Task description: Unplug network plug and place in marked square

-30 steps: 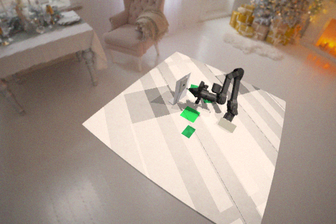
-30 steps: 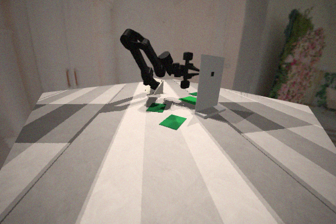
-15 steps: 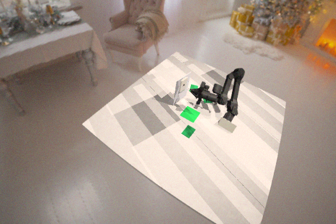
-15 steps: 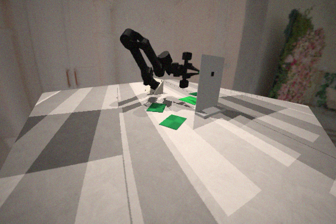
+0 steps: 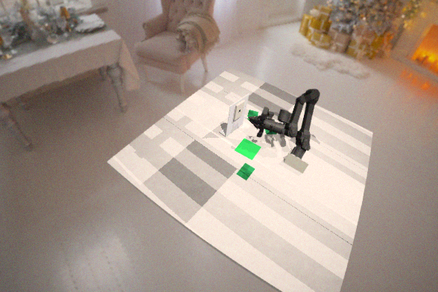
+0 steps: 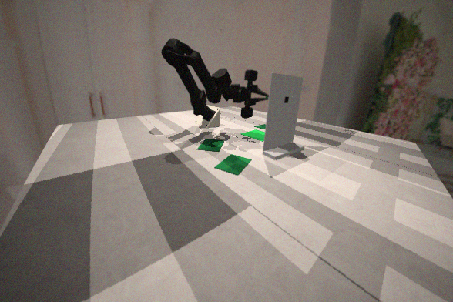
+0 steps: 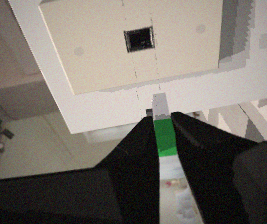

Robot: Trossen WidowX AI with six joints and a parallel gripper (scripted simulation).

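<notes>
Right now the upright panel is 90 mm ahead of my gripper tip, 10 mm to the right of it and 60 mm below it. Round my gripper tip: network plug: 10 mm ahead.
</notes>
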